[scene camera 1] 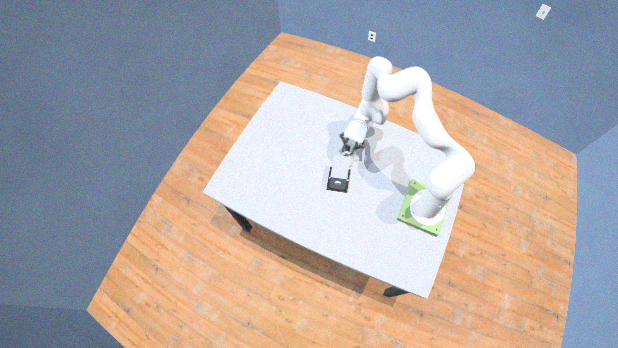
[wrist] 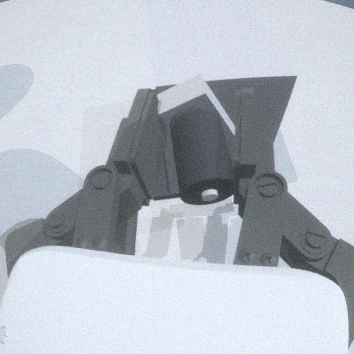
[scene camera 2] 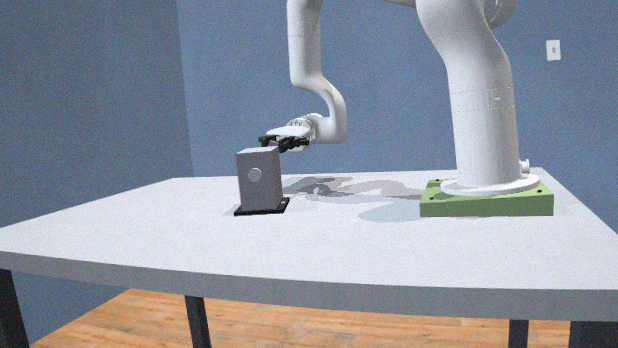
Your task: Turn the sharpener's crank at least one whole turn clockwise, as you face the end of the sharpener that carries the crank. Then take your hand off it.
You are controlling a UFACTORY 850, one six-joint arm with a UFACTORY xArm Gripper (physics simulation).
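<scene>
The sharpener (scene camera 1: 339, 175) (scene camera 2: 260, 182) (wrist: 225, 92) is a grey upright box on a black base plate (scene camera 1: 338, 184) (scene camera 2: 261, 211), standing on the table. A round light disc (scene camera 2: 255, 174) is on its end facing scene camera 2. In the wrist view the crank's dark cylindrical handle (wrist: 202, 152) with a pale pin at its tip stands out from the crank arm (wrist: 182, 93), which slants across the dark end face. My gripper (scene camera 1: 351, 149) (scene camera 2: 273, 145) (wrist: 198, 110) is shut on the handle, one finger on each side. The crank is mostly hidden in scene camera 2.
The grey table (scene camera 1: 280, 200) (scene camera 2: 350, 245) carries the arm's green base plate (scene camera 1: 406, 218) (scene camera 2: 485, 208), to the right of the sharpener. The white arm (scene camera 1: 430, 117) (scene camera 2: 480, 100) arches over the table's far side. Shadows lie beside the sharpener.
</scene>
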